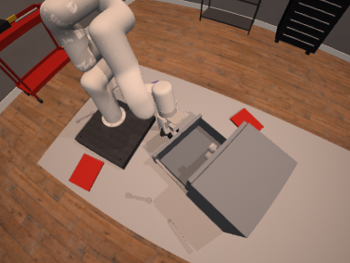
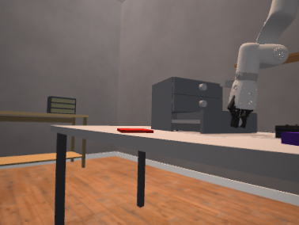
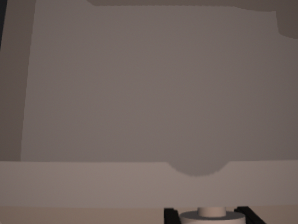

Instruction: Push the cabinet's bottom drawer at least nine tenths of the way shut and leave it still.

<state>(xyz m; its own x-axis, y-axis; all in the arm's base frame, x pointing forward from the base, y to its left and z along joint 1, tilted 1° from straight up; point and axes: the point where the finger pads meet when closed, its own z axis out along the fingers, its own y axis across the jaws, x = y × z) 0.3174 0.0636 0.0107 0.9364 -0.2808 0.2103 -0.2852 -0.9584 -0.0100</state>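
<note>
Right now my hand is 130 mm short of the bottom drawer, 40 mm to the left of it and 20 mm above it. Round my hand: purple block 250 mm behind, 200 mm to the left, 40 mm below.
</note>
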